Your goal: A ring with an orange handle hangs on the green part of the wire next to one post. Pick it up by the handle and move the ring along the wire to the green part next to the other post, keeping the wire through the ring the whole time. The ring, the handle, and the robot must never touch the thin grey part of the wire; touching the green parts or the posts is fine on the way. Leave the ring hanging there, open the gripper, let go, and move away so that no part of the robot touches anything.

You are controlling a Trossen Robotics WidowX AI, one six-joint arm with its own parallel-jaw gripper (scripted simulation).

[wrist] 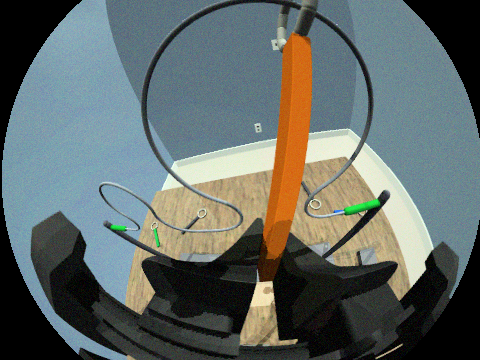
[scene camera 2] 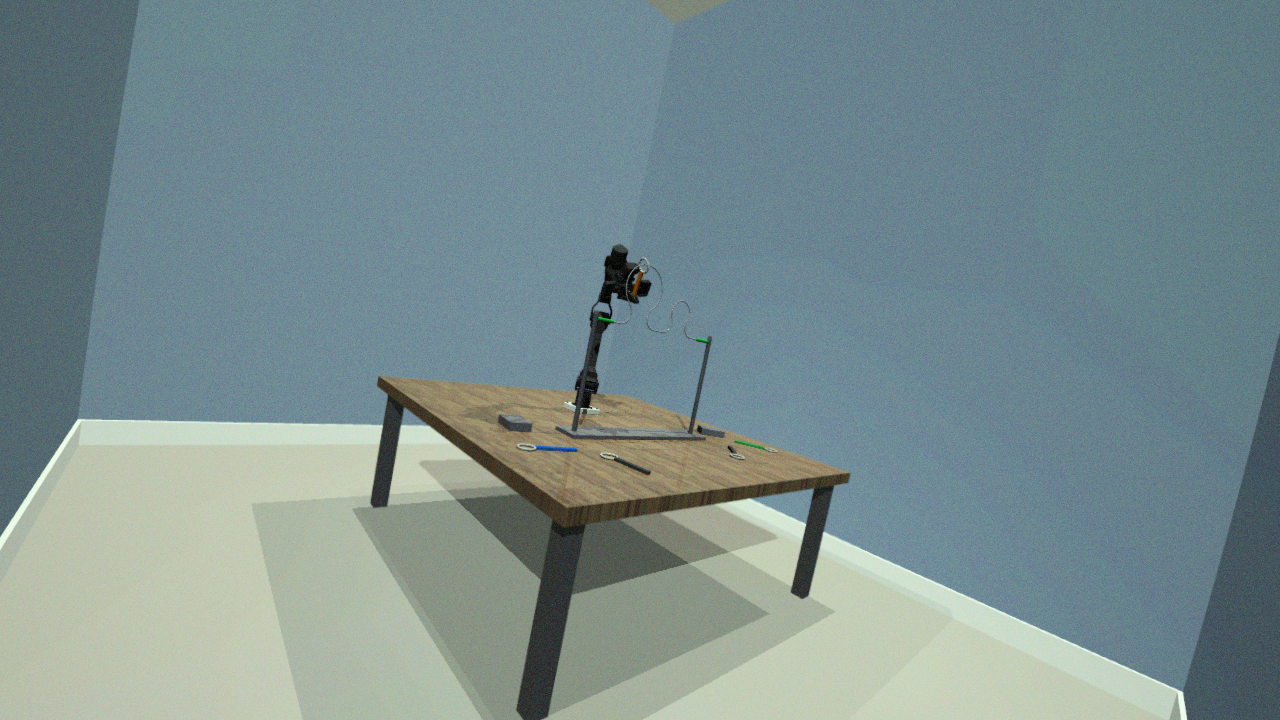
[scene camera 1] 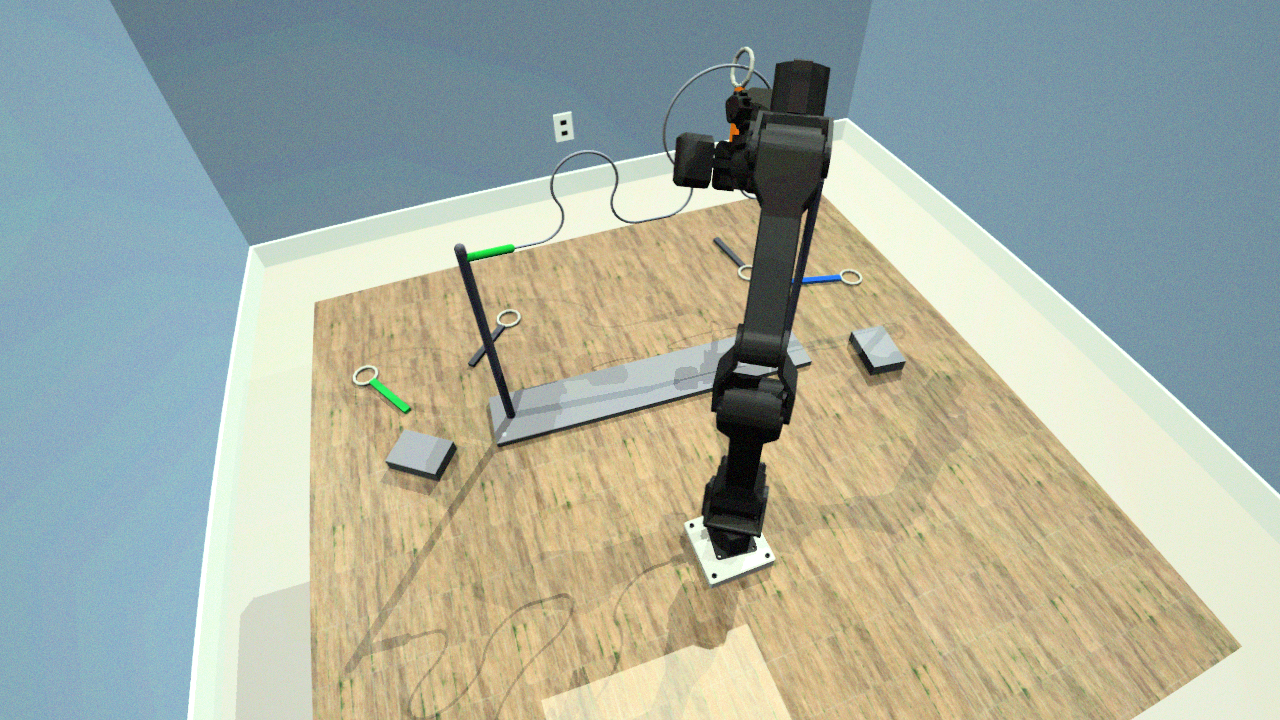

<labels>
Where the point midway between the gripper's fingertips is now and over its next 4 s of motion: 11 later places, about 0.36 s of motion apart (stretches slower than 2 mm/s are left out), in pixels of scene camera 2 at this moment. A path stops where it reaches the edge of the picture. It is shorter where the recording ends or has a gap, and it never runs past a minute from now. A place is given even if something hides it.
My gripper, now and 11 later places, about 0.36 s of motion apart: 637,302; 636,302; 635,302; 634,302; 632,301; 631,300; 630,299; 629,298; 628,296; 628,295; 627,293; 627,291
</labels>
